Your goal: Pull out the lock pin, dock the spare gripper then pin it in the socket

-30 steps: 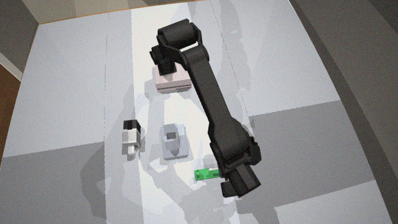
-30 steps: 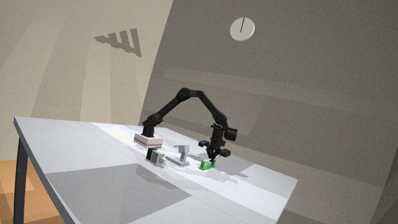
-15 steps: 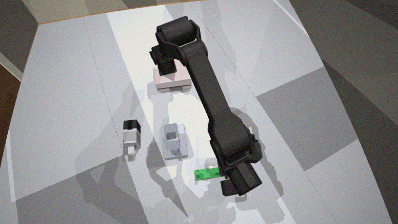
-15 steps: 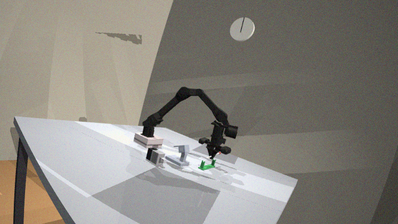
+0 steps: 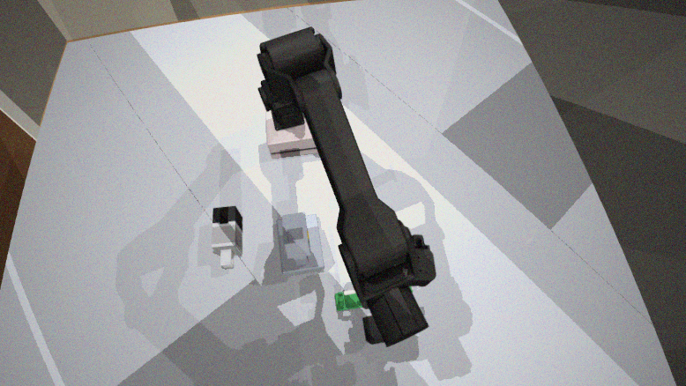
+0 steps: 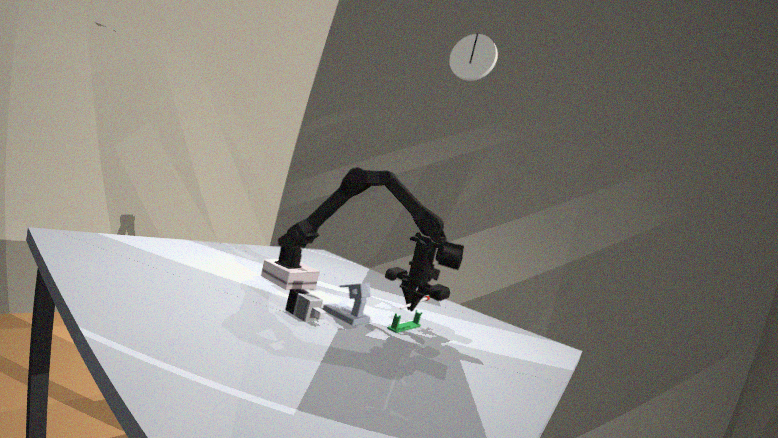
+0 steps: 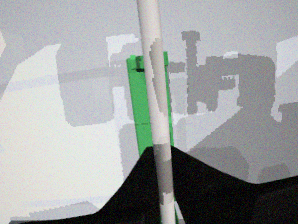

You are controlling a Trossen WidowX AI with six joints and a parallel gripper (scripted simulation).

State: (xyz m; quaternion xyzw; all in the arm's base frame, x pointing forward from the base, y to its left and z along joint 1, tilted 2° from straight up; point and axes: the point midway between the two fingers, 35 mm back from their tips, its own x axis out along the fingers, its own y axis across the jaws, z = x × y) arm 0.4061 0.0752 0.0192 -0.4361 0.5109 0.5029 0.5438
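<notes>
Now: gripper tip 3 cm above the green cradle and 1 cm to the left of it. Round my gripper tip: grey mount: 12 cm behind, 11 cm to the right; spare gripper: 25 cm to the right, 17 cm behind, 2 cm below.
</notes>
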